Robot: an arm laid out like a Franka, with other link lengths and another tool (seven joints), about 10 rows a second.
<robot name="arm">
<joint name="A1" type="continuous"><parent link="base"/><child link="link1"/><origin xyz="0 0 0.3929"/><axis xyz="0 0 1"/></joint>
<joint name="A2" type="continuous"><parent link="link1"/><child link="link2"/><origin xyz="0 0 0" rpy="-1.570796 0 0"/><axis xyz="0 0 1"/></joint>
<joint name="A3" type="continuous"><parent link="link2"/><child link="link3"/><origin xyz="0 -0.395 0" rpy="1.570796 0 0"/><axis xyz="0 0 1"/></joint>
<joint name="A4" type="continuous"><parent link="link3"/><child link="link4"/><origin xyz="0.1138 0 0" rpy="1.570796 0 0"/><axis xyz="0 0 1"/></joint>
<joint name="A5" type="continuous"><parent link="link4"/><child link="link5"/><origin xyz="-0.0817 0.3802 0" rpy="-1.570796 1.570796 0"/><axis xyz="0 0 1"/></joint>
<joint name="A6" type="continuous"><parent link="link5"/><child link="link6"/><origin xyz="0 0 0" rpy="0 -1.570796 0"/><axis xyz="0 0 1"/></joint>
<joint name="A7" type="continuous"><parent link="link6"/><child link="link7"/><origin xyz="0 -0.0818 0" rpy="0 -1.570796 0"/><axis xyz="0 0 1"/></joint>
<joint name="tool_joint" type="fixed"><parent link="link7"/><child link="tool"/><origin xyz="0.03 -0.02 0.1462" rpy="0 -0.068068 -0.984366"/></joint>
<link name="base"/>
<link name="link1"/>
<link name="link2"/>
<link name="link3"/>
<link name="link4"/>
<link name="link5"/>
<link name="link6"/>
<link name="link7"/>
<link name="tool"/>
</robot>
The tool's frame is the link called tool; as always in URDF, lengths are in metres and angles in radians. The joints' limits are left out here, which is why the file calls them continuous.
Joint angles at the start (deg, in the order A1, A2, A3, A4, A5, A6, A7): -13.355 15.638 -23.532 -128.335 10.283 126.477 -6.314
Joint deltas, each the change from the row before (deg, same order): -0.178 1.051 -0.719 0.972 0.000 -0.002 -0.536; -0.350 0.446 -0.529 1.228 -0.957 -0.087 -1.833; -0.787 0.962 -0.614 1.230 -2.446 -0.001 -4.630; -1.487 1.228 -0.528 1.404 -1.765 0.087 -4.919; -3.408 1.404 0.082 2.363 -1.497 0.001 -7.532
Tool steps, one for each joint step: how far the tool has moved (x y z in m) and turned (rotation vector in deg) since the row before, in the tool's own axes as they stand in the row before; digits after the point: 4 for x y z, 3 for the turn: 0.0102 0.0032 -0.0001 -0.217 0.299 0.368; 0.0104 0.0024 -0.0075 -0.454 1.065 -1.625; 0.0156 0.0068 -0.0038 -2.144 1.221 -4.623; 0.0181 0.0131 -0.0017 -1.675 0.819 -3.946; 0.0253 0.0247 -0.0049 -1.148 0.950 -5.254
